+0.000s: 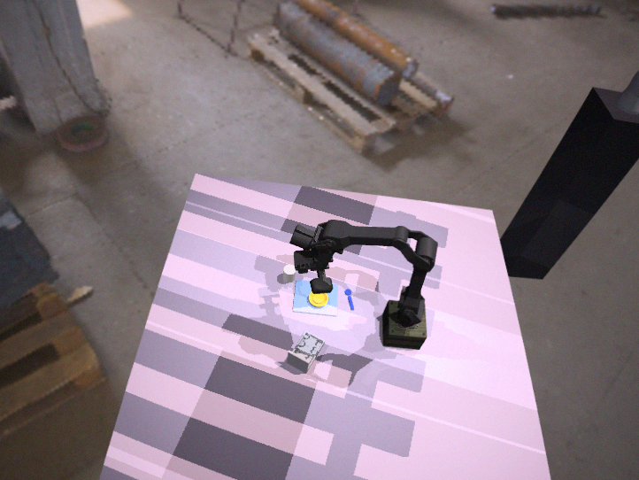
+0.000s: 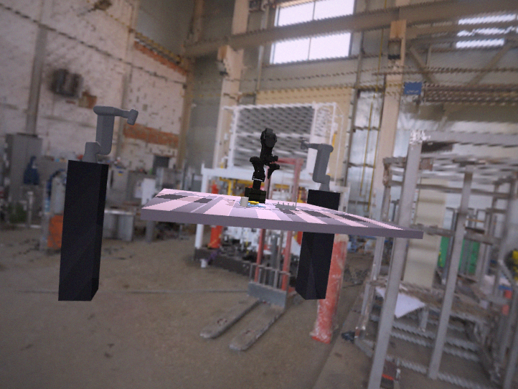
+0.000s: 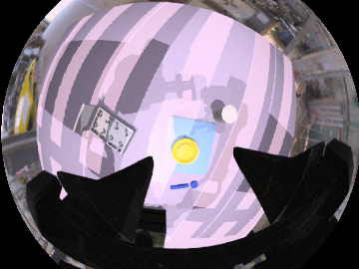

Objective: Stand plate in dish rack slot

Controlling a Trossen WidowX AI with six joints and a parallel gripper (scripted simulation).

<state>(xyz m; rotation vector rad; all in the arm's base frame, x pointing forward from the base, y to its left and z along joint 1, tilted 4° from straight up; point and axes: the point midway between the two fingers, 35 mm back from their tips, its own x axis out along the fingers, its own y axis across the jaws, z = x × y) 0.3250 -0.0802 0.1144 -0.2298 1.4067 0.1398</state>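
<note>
My gripper tip is now 160 mm above the yellow plate, 40 mm past it and 20 mm to the left of it. The rest, counted from my gripper tip: white cup 150 mm below, 110 mm to the right, 70 mm ahead; then grey dish rack 180 mm to the left, 150 mm below, 10 mm behind; then blue spoon 170 mm below, 150 mm behind, 50 mm to the right.
</note>
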